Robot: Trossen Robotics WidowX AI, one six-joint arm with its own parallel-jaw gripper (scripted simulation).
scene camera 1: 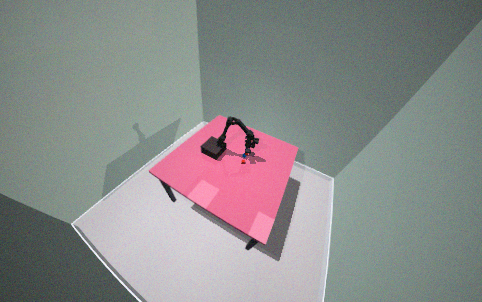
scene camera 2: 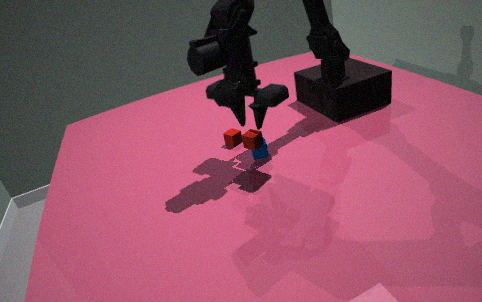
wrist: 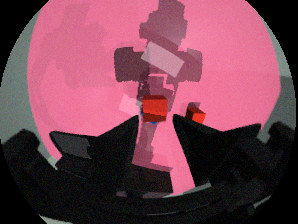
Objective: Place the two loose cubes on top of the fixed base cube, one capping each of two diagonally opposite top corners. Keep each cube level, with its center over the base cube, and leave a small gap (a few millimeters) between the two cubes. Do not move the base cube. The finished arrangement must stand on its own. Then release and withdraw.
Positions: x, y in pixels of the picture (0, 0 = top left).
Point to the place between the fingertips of my gripper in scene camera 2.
At 251, 127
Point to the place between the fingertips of my gripper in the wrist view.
At 156, 117
